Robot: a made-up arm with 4 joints.
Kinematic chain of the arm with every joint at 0, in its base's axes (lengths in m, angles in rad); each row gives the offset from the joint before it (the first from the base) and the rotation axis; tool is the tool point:
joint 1: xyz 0 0 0.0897 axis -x
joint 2: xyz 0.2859 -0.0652 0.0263 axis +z
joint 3: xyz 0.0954 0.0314 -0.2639 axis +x
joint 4: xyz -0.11 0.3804 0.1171 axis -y
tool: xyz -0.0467 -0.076 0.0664
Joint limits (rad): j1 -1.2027..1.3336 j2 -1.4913..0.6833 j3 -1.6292..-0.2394 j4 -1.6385..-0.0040
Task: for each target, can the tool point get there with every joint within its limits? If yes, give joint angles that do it. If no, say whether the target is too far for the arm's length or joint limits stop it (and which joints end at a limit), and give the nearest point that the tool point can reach.
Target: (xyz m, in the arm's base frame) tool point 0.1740 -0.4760 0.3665
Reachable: no: joint limits stop it (at a limit: joint 1, joint 2, joint 3, joint 4) | nearest point 0.4623 -0.5603 0.0634 | short by 0.427 m
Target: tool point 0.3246 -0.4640 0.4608
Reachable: no: joint limits stop it (at a limit: joint 1, joint 2, joint 3, joint 4) | nearest point 0.4623 -0.5603 0.0634 | short by 0.431 m
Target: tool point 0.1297 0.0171 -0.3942
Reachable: yes | joints 0.4888 0.4776 -1.0982 -0.8269
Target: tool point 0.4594 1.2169 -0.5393
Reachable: no: too far | nearest point 0.3756 0.5041 -0.1709 | short by 0.807 m
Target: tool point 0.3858 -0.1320 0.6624
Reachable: no: joint limits stop it (at a limit: joint 1, joint 3) | nearest point 0.3526 0.2185 0.3305 | short by 0.484 m
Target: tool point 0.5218 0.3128 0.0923
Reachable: yes | joints -0.6690 -0.7579 -0.4382 -0.2518
